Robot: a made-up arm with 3 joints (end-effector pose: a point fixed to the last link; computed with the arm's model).
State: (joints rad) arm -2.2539 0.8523 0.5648
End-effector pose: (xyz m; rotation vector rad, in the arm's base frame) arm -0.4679 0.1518 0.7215 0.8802 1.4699 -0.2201
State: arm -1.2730 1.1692 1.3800
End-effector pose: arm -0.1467 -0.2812 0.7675 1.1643 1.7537 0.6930
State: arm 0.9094 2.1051 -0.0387
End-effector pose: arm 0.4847 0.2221 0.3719 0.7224 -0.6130 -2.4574
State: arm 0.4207 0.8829 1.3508
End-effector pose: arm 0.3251 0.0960 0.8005 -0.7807 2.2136 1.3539
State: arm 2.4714 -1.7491 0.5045
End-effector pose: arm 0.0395 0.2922 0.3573 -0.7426 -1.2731 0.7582
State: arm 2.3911 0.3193 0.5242
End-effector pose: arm 0.0371 0.4693 0.7361 2.1481 0.8854 -1.6434
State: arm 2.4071 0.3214 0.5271
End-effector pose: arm 0.0317 0.4705 0.7363 2.1360 0.8946 -1.6357
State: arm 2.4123 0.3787 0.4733
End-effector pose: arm 0.0276 0.4934 0.7339 2.0750 0.9178 -1.5928
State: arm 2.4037 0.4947 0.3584
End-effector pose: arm 0.0242 0.5389 0.7241 1.9555 0.9496 -1.5243
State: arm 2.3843 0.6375 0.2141
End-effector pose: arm 0.0213 0.5927 0.7028 1.8014 0.9763 -1.4640
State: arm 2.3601 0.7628 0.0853
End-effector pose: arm 0.0208 0.6364 0.6759 1.6610 0.9904 -1.4330
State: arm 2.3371 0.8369 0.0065
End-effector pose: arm 0.0246 0.6600 0.6562 1.5791 0.9935 -1.4280
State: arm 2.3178 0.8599 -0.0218
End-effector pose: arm 0.0320 0.6666 0.6492 1.5590 0.9904 -1.4357
